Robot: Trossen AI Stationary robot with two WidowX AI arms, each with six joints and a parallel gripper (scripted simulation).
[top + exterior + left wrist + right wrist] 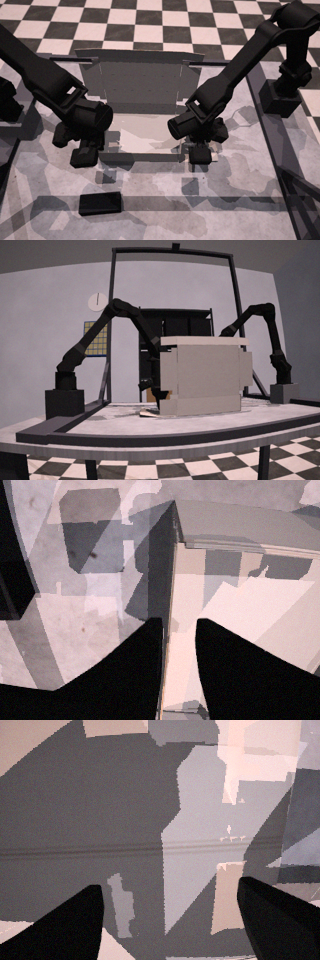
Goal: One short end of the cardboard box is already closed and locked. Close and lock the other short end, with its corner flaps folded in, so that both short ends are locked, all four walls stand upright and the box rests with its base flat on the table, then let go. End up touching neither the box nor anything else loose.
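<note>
Right now my left hand is 140 mm past the black block, 10 mm to the right of it and 110 mm above it.
</note>
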